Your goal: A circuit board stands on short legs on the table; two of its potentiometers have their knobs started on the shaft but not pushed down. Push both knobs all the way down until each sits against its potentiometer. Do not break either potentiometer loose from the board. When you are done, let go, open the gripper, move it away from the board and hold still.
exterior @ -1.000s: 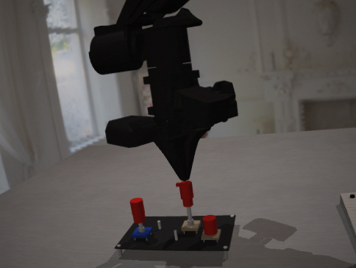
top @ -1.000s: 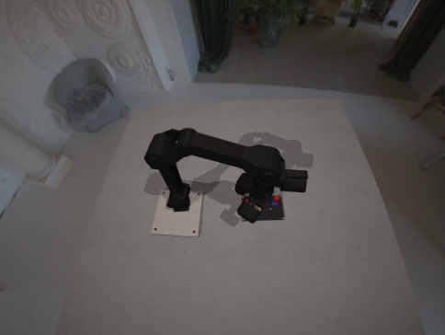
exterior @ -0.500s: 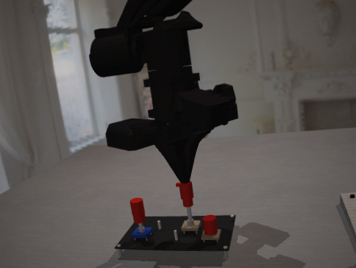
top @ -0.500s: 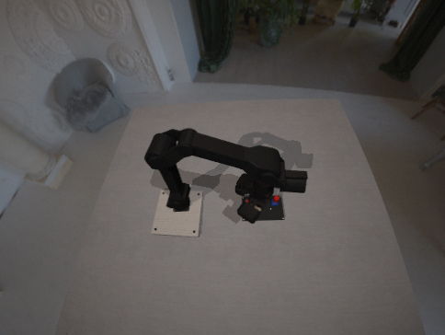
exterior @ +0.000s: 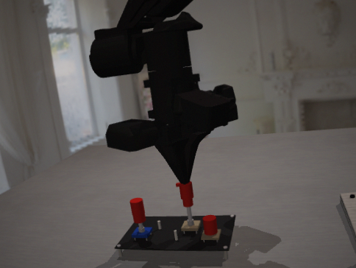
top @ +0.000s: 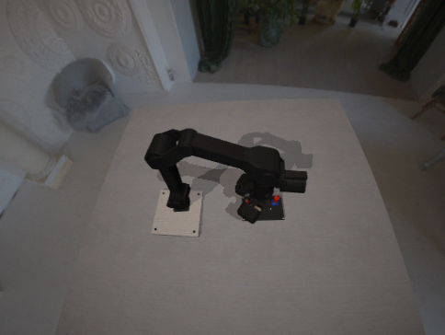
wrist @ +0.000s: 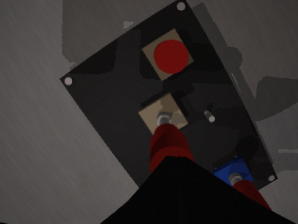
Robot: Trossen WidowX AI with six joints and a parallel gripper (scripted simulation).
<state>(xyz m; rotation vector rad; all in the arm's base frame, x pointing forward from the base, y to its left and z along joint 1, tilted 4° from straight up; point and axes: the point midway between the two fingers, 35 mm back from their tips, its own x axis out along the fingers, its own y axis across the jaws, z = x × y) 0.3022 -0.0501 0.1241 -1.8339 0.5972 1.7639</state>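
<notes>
Right now my gripper tip is 4 cm above the tan potentiometer. From my gripper tip the other things lie so: blue potentiometer (7 cm ahead, 2 cm to the left, 5 cm below).
</notes>
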